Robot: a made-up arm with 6 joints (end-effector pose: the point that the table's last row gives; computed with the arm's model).
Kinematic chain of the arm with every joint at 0, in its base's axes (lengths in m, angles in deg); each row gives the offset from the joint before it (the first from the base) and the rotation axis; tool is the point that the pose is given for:
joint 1: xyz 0 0 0.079 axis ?
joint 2: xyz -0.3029 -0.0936 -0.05 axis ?
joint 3: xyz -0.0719 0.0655 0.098 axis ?
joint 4: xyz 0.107 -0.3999 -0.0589 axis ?
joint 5: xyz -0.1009 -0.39 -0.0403 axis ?
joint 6: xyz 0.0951 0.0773 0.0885 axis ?
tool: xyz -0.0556 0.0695 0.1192
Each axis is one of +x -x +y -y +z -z.
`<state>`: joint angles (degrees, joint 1 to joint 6).
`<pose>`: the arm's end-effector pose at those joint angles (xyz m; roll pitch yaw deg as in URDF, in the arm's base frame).
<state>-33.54 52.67 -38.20 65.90 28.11 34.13</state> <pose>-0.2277 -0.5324 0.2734 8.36 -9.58 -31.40</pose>
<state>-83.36 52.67 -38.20 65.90 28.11 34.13</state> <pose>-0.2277 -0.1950 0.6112 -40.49 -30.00 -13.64</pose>
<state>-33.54 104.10 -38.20 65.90 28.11 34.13</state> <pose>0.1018 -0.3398 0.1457 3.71 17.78 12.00</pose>
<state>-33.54 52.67 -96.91 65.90 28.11 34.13</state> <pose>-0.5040 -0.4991 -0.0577 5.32 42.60 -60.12</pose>
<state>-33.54 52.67 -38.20 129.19 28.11 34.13</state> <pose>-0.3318 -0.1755 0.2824 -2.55 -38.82 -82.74</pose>
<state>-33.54 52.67 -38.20 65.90 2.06 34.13</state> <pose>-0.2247 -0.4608 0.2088 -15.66 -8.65 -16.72</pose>
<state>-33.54 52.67 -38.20 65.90 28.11 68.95</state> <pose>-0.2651 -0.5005 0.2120 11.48 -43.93 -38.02</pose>
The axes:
joint 1: +x
joint 2: +z
joint 3: -x
joint 4: -z
joint 5: +x
joint 6: -y

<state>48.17 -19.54 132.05 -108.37 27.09 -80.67</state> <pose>0.0919 -0.0457 0.2066 148.94 -2.38 -132.19</pose>
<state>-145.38 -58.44 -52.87 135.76 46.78 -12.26</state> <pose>-0.5135 -0.0041 -0.0434 150.24 -24.42 -132.81</pose>
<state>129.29 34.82 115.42 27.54 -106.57 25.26</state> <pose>-0.4852 -0.4471 -0.4831 -85.11 -18.57 -24.48</pose>
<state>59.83 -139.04 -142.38 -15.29 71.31 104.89</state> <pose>0.1017 0.0898 -0.6623 28.93 51.22 53.26</pose>
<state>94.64 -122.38 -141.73 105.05 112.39 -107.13</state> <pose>0.2857 0.1705 0.2457 115.23 38.23 157.33</pose>
